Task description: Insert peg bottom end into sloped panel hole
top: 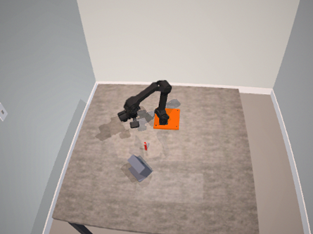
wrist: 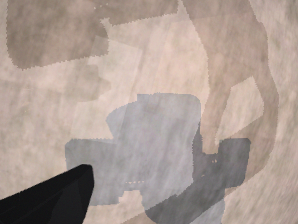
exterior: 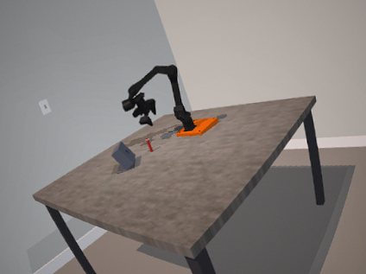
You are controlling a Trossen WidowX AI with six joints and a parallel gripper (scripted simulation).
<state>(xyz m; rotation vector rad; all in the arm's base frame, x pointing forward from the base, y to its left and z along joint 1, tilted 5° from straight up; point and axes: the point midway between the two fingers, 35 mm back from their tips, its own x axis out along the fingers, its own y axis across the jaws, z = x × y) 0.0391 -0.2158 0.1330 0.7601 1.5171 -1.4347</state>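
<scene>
Now: gripper tip 200 mm short of the peg, 90 mm to the right of it and 70 mm above it. From my gripper tip the other things lie so: sloped panel: 380 mm ahead, 60 mm below, 50 mm to the left.
</scene>
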